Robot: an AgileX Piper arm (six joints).
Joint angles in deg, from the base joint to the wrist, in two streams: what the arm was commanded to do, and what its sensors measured. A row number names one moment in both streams.
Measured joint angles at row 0:
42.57, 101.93, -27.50, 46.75, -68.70, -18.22
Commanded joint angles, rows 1 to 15:
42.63, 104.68, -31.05, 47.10, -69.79, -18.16
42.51, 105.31, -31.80, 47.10, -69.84, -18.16
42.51, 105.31, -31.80, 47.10, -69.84, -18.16
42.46, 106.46, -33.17, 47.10, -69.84, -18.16
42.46, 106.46, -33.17, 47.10, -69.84, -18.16
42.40, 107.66, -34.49, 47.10, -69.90, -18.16
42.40, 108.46, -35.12, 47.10, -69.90, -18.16
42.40, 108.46, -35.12, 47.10, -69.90, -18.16
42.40, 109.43, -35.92, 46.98, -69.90, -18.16
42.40, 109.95, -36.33, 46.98, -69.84, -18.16
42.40, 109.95, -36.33, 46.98, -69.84, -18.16
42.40, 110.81, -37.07, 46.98, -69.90, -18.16
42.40, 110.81, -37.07, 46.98, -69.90, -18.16
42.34, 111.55, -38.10, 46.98, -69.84, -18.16
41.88, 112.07, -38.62, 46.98, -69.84, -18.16
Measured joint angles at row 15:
42.57, 111.21, -37.13, 47.10, -69.10, -18.16
